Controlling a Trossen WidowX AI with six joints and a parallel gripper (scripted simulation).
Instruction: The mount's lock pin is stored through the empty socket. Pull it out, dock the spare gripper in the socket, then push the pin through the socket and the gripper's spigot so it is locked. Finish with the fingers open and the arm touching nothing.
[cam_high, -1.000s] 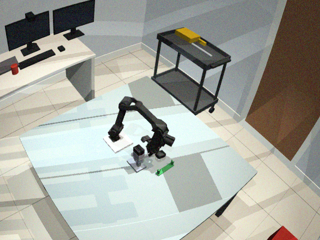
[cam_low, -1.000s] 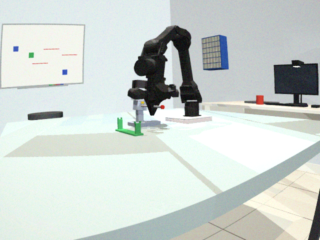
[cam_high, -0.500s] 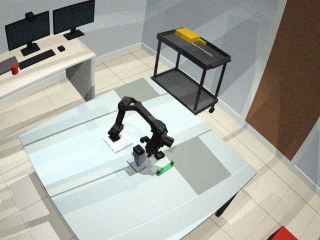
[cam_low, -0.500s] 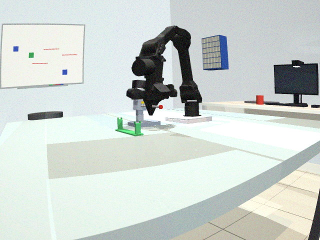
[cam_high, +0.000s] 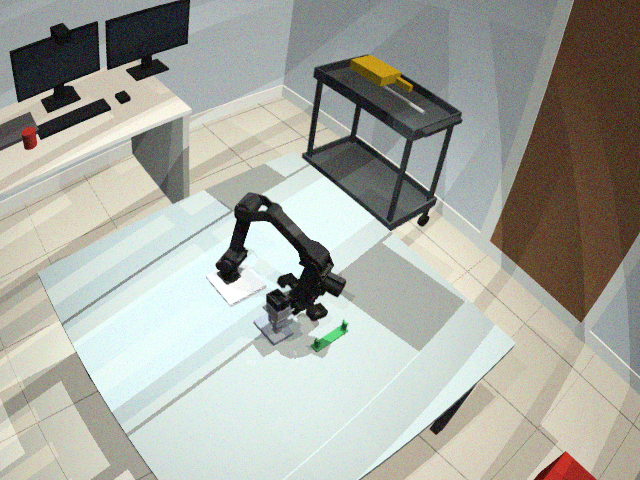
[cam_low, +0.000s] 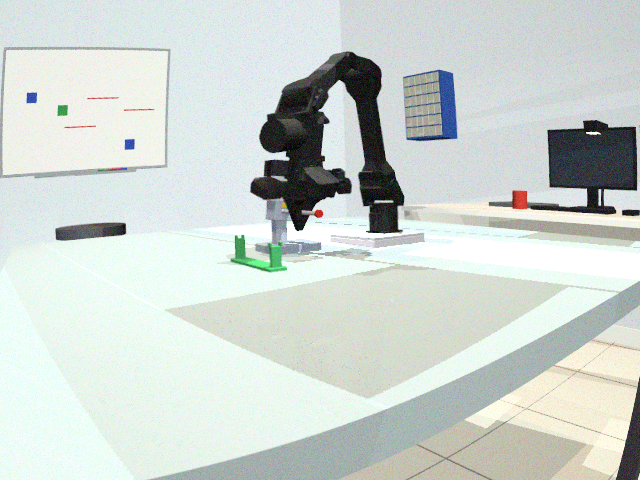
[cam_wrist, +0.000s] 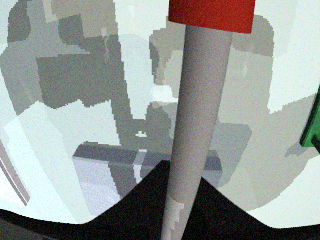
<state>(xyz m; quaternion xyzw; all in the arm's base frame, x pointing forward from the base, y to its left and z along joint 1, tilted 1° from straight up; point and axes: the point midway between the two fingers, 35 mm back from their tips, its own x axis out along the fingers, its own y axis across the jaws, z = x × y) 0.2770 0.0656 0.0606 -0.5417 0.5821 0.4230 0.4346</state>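
Right now the grey mount is 10 mm behind my gripper tip and 70 mm to the right of it. Also, from my gripper tip: spare gripper (10 mm behind, 70 mm to the right, 80 mm above); green cradle (120 mm ahead, 50 mm to the left, 20 mm below).
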